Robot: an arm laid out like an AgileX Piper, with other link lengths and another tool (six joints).
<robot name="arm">
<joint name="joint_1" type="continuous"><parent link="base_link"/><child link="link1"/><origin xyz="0.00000 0.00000 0.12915" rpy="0.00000 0.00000 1.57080"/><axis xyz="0 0 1"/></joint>
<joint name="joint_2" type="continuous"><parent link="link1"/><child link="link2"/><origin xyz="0.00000 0.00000 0.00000" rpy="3.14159 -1.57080 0.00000"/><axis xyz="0 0 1"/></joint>
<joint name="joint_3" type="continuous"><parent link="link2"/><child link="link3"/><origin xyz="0.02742 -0.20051 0.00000" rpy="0.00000 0.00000 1.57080"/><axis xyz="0 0 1"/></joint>
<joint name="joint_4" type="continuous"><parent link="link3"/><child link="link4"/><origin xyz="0.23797 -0.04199 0.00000" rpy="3.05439 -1.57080 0.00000"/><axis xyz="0 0 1"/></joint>
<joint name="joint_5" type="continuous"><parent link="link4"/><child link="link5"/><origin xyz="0.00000 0.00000 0.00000" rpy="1.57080 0.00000 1.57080"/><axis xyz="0 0 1"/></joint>
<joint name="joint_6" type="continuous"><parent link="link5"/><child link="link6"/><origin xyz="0.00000 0.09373 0.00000" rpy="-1.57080 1.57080 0.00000"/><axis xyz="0 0 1"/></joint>
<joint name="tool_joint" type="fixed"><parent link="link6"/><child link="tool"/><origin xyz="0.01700 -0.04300 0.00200" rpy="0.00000 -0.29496 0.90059"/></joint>
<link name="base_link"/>
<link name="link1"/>
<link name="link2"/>
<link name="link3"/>
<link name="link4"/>
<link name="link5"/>
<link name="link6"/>
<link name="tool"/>
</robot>
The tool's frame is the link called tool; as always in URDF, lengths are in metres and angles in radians. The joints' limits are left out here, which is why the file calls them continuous.
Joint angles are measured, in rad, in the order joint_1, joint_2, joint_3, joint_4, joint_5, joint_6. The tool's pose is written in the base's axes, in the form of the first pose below.
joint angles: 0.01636 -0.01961 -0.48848 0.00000 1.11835 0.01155
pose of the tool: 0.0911 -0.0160 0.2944 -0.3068 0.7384 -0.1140 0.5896
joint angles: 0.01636 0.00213 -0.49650 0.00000 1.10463 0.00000
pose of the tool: 0.0938 -0.0155 0.2963 -0.3119 0.7369 -0.1161 0.5884
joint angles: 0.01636 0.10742 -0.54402 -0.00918 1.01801 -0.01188
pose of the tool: 0.1064 -0.0153 0.3093 -0.3159 0.7270 -0.1268 0.5963
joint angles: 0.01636 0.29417 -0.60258 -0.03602 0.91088 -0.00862
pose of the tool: 0.1347 -0.0162 0.3167 -0.3198 0.7334 -0.1351 0.5845
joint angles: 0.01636 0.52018 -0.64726 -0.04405 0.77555 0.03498
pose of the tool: 0.1741 -0.0172 0.3102 -0.3075 0.7513 -0.1235 0.5707
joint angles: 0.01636 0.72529 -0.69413 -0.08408 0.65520 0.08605
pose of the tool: 0.2099 -0.0193 0.2992 -0.2996 0.7655 -0.1247 0.5557
